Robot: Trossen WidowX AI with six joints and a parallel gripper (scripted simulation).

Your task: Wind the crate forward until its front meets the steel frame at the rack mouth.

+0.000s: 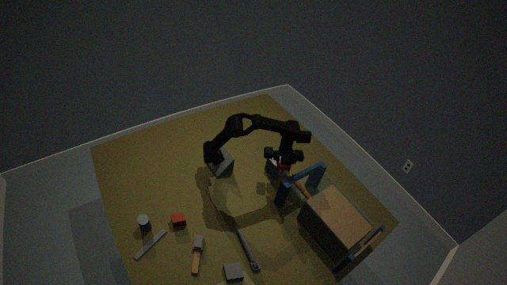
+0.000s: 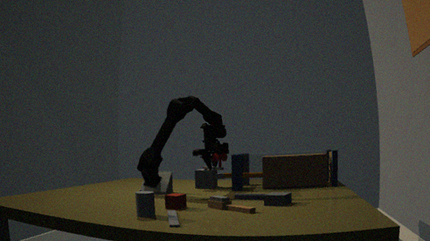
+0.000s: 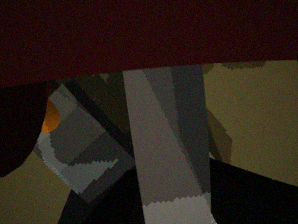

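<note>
Now: the grey crank handle 10 mm ahead of my gripper tip, 10 mm to the right of it and 20 mm above it. Round my gripper tip: grey block (390 mm ahead, 430 mm to the right, 70 mm below); grey winch (60 mm behind, 10 mm to the left, 60 mm below); red grip (50 mm ahead, 20 mm to the right, 50 mm above).
</note>
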